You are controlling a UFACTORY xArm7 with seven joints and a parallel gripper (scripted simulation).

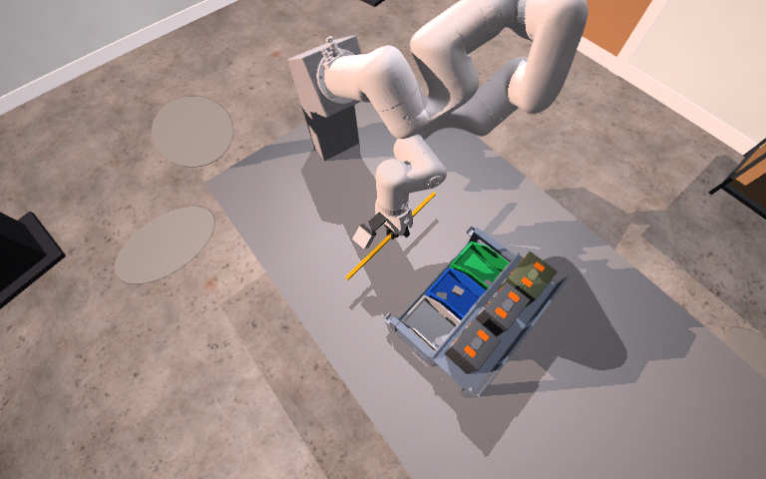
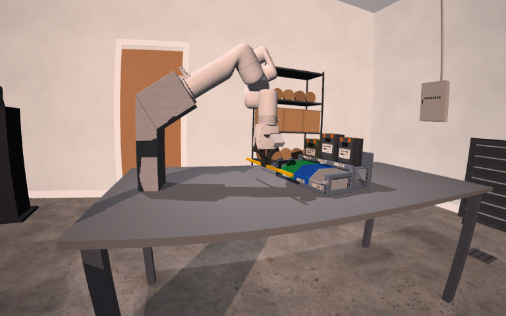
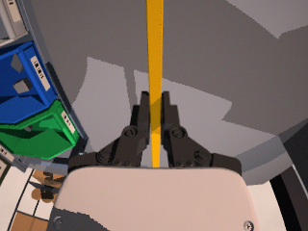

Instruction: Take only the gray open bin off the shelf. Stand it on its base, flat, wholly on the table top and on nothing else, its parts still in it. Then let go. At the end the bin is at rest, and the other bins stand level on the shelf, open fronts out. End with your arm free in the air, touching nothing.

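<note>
Now: hand 20 mm above the yellow bar. Round my hand: gray open bin: 260 mm ahead, 130 mm to the right, 70 mm below; green bin: 270 mm ahead, 100 mm to the left, 70 mm below; blue bin: 260 mm ahead, 20 mm to the right, 70 mm below.
</note>
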